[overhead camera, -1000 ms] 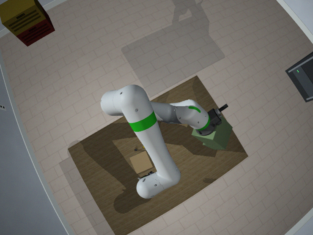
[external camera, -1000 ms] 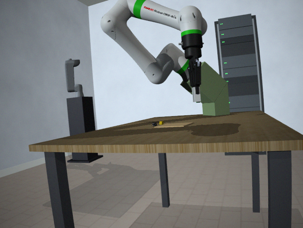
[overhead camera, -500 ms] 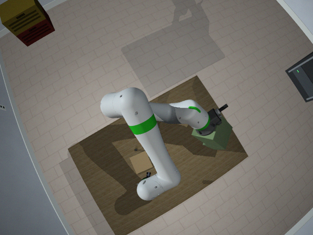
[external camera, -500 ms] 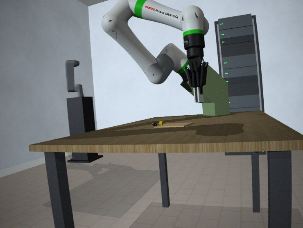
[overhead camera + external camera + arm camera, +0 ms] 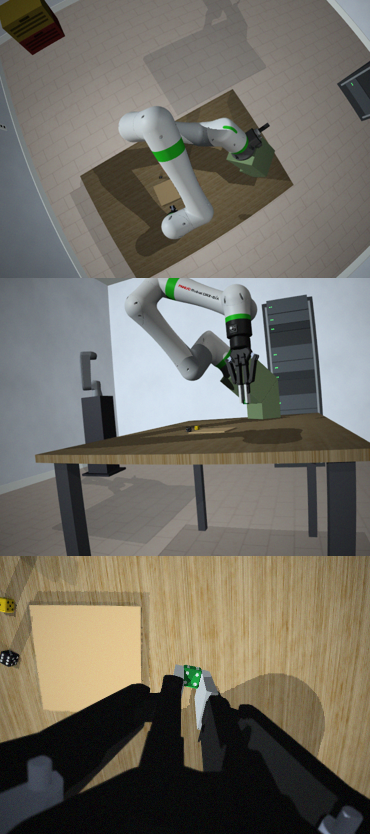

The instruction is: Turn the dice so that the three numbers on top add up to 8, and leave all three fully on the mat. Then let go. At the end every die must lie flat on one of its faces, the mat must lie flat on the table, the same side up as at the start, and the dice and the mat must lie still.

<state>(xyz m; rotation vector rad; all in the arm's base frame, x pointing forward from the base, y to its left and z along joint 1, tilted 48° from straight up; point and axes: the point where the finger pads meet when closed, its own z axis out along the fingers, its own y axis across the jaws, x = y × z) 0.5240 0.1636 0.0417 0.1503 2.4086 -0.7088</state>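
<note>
Right now my hand is 10 mm past the green die and 30 mm above it. The rest, counted from my hand: tan mat: 20 mm behind, 130 mm to the right, 130 mm below; then yellow die: 100 mm behind, 220 mm to the right, 120 mm below; then black die: 40 mm behind, 230 mm to the right, 120 mm below.
</note>
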